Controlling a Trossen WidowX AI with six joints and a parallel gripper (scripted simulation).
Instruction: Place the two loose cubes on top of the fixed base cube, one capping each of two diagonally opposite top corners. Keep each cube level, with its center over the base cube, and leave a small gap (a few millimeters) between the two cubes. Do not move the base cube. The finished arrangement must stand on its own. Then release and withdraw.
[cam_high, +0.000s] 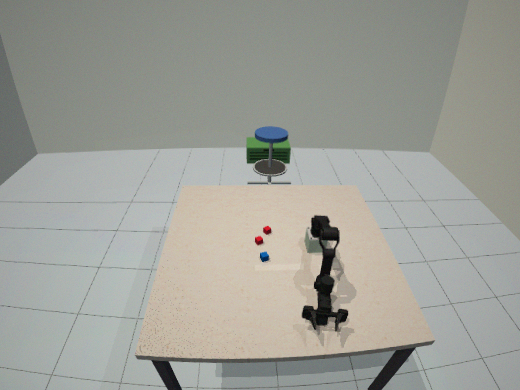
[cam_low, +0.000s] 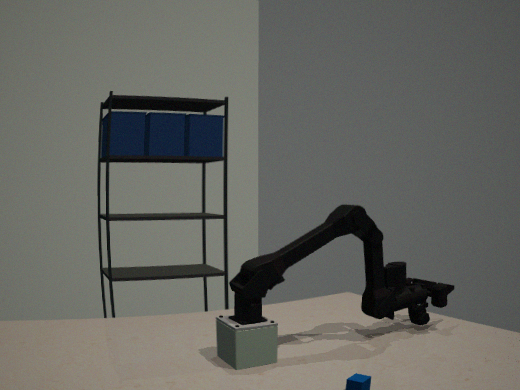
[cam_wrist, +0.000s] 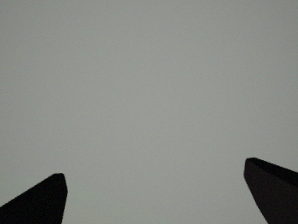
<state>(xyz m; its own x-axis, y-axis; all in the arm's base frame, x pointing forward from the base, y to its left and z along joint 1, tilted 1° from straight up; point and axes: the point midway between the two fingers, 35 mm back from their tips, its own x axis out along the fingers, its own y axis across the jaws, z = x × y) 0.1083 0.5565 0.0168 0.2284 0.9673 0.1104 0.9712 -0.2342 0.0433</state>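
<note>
Right now the blue base cube is 180 mm ahead of my gripper tip, 520 mm to the right of it and 90 mm below it.
</note>
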